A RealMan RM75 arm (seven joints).
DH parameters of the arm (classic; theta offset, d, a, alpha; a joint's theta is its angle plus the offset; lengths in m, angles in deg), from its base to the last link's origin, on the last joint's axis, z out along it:
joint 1: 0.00 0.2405 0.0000 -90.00
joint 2: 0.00 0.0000 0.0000 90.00
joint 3: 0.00 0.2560 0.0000 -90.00
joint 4: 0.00 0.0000 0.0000 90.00
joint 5: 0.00 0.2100 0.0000 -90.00
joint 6: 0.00 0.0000 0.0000 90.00
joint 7: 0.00 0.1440 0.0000 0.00
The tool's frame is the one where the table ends.
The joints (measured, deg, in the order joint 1, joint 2, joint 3, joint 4, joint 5, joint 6, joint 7), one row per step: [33.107 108.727 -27.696 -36.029 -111.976 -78.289 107.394]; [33.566 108.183 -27.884 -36.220 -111.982 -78.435 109.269]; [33.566 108.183 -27.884 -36.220 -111.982 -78.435 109.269]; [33.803 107.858 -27.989 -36.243 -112.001 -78.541 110.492]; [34.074 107.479 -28.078 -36.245 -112.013 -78.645 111.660]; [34.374 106.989 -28.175 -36.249 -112.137 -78.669 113.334]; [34.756 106.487 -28.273 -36.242 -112.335 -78.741 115.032]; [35.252 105.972 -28.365 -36.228 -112.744 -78.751 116.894]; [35.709 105.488 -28.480 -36.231 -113.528 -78.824 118.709]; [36.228 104.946 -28.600 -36.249 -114.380 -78.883 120.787]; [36.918 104.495 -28.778 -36.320 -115.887 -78.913 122.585]
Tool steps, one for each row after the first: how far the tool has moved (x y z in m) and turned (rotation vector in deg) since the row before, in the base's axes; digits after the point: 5 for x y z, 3 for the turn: [-0.00282 0.00304 0.00448 -0.304 0.682 -0.562]; [0.00000 0.00000 0.00000 0.000 0.000 0.000]; [-0.00132 0.00145 0.00231 -0.279 0.537 -0.479]; [-0.00144 0.00166 0.00272 -0.229 0.479 -0.424]; [-0.00116 0.00196 0.00352 -0.308 0.621 -0.813]; [-0.00167 0.00222 0.00342 -0.386 0.595 -0.747]; [-0.00199 0.00270 0.00328 -0.489 0.522 -0.852]; [-0.00127 0.00206 0.00244 -0.750 0.220 -0.928]; [-0.00151 0.00239 0.00292 -0.772 0.273 -1.091]; [-0.00173 0.00268 0.00141 -1.084 -0.443 -0.927]
